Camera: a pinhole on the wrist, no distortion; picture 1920 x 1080 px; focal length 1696.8 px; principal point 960.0 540.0 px. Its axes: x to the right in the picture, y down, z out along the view. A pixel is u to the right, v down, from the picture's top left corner.
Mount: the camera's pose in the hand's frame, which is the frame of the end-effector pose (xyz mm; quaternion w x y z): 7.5 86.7 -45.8 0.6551 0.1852 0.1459 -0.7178
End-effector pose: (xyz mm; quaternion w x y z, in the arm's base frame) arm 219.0 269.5 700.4 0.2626 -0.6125 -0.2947 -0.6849
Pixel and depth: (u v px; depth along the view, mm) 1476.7 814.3 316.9
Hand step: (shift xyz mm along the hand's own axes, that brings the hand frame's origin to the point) 27.7 -147.2 193.5
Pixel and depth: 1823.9 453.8 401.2
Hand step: -57.7 -273.7 216.8
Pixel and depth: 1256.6 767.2 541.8
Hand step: 32.2 -249.4 394.9
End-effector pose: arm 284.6 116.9 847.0 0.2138 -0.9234 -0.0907 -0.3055
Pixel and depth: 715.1 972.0 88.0
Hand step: 24.1 56.0 39.0
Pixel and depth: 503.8 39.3 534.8
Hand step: -178.9 -12.0 490.0
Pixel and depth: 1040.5 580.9 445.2
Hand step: -16.6 -134.4 340.6
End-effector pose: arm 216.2 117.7 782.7 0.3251 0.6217 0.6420 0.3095
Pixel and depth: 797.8 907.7 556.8
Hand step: 89.8 -129.8 477.4
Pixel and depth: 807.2 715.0 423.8
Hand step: 22.1 -75.4 349.8
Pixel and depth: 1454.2 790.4 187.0
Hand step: 17.0 -48.9 96.4
